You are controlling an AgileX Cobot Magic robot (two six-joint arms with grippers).
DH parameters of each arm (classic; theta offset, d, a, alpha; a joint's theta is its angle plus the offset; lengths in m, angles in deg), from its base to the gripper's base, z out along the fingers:
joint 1: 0 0.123 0 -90
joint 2: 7.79 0 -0.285 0
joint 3: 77.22 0 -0.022 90
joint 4: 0 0.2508 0 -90
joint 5: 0 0 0.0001 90
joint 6: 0 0.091 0 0
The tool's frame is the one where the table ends.
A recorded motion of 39 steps. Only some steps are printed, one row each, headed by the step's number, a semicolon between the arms.
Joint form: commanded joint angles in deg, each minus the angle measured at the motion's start. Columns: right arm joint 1, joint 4, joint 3, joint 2, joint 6, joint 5; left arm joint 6, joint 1, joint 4, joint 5, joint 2, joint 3.
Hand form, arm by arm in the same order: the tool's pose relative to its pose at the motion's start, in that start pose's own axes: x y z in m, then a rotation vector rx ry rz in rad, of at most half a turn. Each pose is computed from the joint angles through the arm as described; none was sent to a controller.
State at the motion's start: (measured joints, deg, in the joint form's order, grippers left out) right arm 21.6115 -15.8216 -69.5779 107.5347 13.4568 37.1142; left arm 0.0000 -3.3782 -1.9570 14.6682 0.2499 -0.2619
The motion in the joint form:
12: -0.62 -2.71 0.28 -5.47 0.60 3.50; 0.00 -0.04 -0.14 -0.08 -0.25 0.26
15: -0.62 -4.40 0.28 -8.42 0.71 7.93; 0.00 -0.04 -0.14 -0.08 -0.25 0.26
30: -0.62 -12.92 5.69 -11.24 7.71 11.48; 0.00 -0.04 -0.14 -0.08 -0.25 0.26
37: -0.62 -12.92 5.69 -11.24 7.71 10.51; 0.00 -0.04 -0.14 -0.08 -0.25 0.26
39: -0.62 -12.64 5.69 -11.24 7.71 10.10; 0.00 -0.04 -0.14 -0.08 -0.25 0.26
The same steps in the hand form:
12: -0.0001 -0.0135 -0.0336 0.0470 -0.0349 0.0003; 0.0012 -0.0001 0.0001 0.0013 -0.0012 -0.0022
15: 0.0043 -0.0201 -0.0524 0.0858 -0.0148 -0.0066; 0.0012 -0.0001 0.0001 0.0013 -0.0012 -0.0022
30: 0.0295 -0.0311 -0.0541 0.2082 0.0537 0.0038; 0.0012 -0.0001 0.0001 0.0013 -0.0012 -0.0022
37: 0.0281 -0.0306 -0.0539 0.2021 0.0379 0.0023; 0.0012 -0.0001 0.0001 0.0013 -0.0012 -0.0022
39: 0.0276 -0.0300 -0.0538 0.1962 0.0322 0.0051; 0.0012 -0.0001 0.0001 0.0013 -0.0012 -0.0022

